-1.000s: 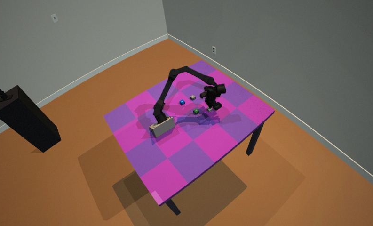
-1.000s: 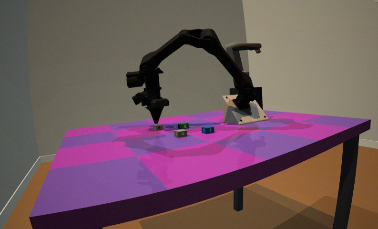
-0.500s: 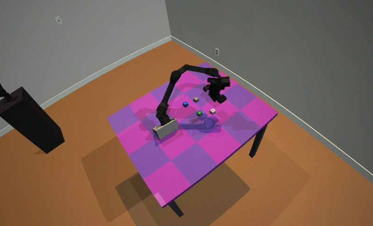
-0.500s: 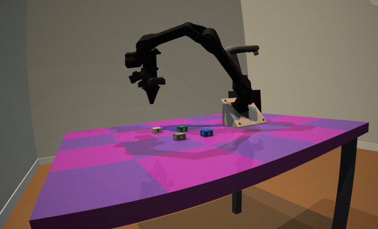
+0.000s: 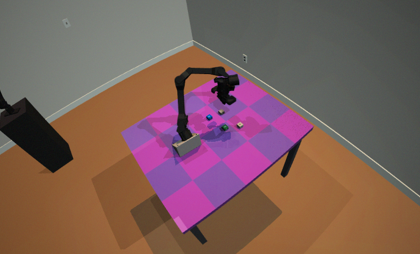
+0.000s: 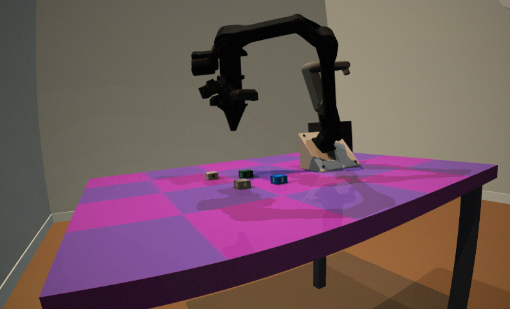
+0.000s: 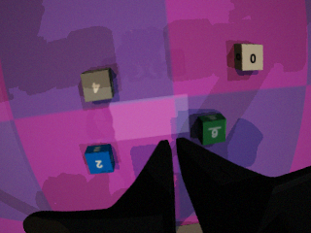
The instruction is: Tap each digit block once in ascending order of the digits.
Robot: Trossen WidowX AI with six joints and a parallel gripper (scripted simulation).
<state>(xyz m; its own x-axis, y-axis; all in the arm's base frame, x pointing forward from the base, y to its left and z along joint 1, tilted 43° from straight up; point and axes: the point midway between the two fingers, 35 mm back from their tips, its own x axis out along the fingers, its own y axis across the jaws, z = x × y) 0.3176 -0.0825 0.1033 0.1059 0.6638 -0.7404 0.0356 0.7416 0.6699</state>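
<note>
My gripper tip is 80 mm past the blue block marked 2, 80 mm to the right of it and 130 mm above it. From my gripper tip the other things lie so: beige block marked 0: 20 mm ahead, 120 mm to the right, 130 mm below; then grey-tan block: 20 mm ahead, 60 mm to the left, 130 mm below; then green block: 60 mm behind, 70 mm to the right, 130 mm below.
</note>
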